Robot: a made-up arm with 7 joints.
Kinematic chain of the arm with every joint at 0, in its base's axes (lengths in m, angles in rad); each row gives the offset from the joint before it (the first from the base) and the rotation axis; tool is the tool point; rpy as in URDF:
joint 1: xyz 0 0 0.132 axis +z
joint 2: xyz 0 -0.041 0.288 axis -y
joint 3: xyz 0 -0.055 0.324 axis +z
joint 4: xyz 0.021 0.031 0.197 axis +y
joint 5: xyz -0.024 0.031 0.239 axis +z
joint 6: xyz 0 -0.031 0.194 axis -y
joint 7: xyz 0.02 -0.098 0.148 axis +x
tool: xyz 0 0 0 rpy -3.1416 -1.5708 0
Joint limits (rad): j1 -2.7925..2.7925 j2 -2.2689..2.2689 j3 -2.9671..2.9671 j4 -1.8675..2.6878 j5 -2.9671..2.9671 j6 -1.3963..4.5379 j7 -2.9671..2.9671
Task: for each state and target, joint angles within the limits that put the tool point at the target. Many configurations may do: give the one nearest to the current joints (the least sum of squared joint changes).
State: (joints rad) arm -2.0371 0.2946 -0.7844 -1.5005 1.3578 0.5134 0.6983
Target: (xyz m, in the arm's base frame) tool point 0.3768 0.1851 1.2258
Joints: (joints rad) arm -2.0498 -0.0050 -0.8143 -1.2243 1.4007 0.4955 0.6983
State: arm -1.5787 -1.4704 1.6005 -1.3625 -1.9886 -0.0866 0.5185
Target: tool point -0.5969 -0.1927 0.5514
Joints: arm -1.6016 -1.4372 1.5177 -1.8167 -1.9847 -0.1483 0.5185
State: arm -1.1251 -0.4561 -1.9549 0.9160 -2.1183 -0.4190 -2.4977
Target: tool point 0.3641 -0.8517 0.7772
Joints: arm -0.3867 -0.9145 -1.4895 1.4949 -2.2150 -0.4533 -2.4977
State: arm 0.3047 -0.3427 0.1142 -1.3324 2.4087 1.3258 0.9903
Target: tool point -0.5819 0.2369 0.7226
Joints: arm -0.0734 0.3624 -0.3005 -1.8675 2.7968 1.0645 0.9903
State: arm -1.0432 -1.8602 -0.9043 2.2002 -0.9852 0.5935 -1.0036
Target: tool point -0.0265 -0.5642 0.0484
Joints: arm -0.6060 -1.4744 -0.8537 2.3195 -0.9744 0.6356 -1.0036
